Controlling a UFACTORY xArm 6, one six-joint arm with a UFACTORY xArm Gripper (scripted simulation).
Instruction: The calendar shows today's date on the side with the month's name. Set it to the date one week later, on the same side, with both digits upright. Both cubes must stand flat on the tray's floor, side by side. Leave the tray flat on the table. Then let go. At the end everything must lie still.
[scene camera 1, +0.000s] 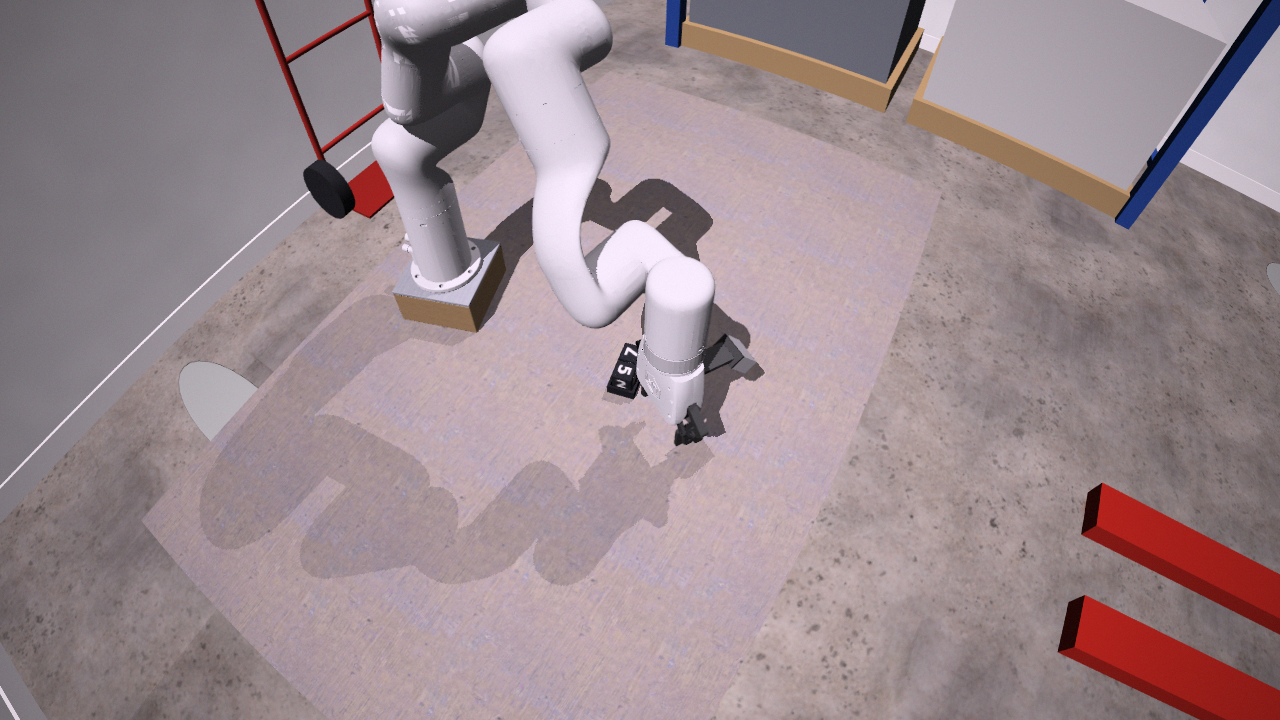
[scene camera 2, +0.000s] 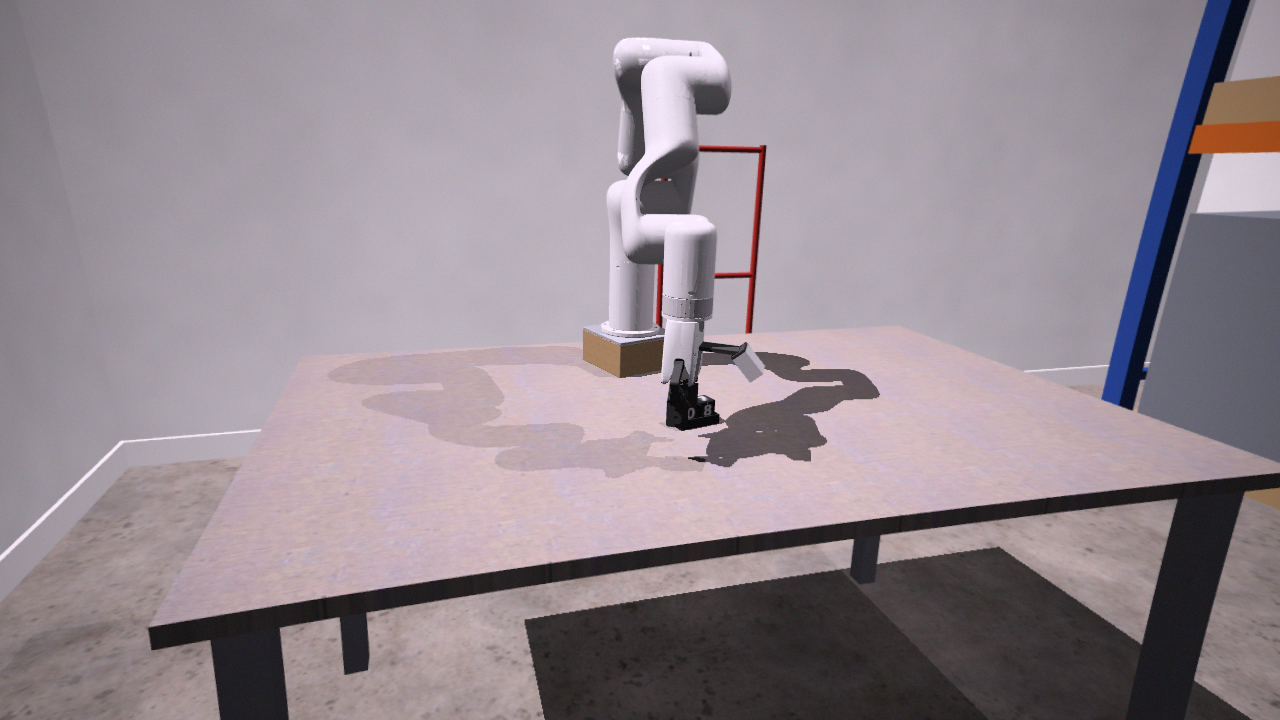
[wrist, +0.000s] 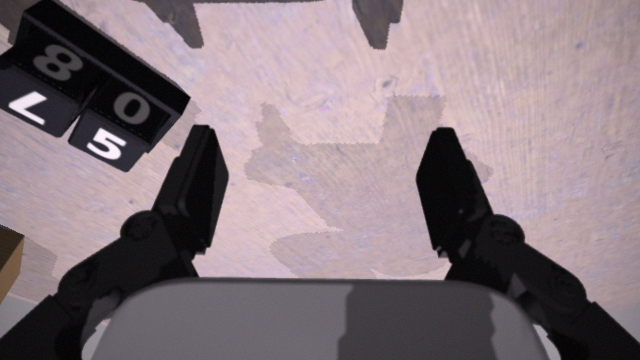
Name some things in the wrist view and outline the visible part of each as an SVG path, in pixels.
My gripper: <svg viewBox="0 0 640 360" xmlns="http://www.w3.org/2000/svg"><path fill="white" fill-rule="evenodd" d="M0 338L0 360L82 360L83 347L97 331L95 328L103 320L111 319L91 360L550 360L534 324L545 330L548 334L546 337L558 350L561 360L640 360L640 343L598 303L587 299L581 281L525 243L524 231L515 220L505 215L494 214L474 165L467 160L452 127L438 127L436 131L431 132L416 173L416 184L432 248L437 251L438 258L448 258L452 264L444 280L199 277L192 260L195 255L205 255L206 249L211 247L229 181L229 172L214 128L207 124L194 124L179 157L172 161L152 209L131 215L121 226L120 238L68 270L59 282L58 292L53 296L48 295Z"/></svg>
A black digit cube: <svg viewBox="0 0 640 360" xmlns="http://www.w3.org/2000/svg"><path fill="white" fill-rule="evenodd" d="M111 77L82 111L68 139L68 143L126 173L131 170L151 146L168 112Z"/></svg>
